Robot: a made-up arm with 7 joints.
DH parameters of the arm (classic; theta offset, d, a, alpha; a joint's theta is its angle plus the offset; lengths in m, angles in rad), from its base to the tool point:
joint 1: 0 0.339 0 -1.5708
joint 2: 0 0 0 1.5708
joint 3: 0 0.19 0.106 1.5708
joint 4: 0 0 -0.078 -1.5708
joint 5: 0 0.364 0 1.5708
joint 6: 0 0 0.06 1.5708
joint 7: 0 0 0 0
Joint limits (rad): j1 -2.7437..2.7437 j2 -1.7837..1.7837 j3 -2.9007..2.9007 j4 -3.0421..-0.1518 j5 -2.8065..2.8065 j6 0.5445..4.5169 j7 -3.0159..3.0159
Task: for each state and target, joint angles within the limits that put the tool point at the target. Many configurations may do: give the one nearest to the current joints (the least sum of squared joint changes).
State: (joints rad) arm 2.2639 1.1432 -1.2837 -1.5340 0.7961 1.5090 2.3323
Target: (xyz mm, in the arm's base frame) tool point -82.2 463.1 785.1
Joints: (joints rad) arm 2.5995 0.6688 -1.6574 -0.8067 0.7912 1.6440 2.3323
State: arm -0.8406 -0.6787 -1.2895 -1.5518 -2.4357 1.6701 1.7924
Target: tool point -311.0 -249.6 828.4
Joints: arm -0.8052 -0.5970 -1.0210 -1.1711 -2.4317 1.6204 1.7924
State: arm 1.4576 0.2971 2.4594 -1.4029 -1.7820 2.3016 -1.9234
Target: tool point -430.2 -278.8 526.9
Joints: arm 1.3351 0.0601 2.3198 -1.7952 -1.8260 2.3170 -1.9234
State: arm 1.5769 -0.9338 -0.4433 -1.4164 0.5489 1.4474 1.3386
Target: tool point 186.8 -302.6 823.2
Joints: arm 1.3291 -1.4574 -0.5229 -1.4639 0.5420 1.3663 1.3386
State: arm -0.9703 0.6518 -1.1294 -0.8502 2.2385 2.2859 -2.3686
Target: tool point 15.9 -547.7 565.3
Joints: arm -0.7117 0.5699 -1.0454 -1.1431 2.3218 2.6713 -2.3686
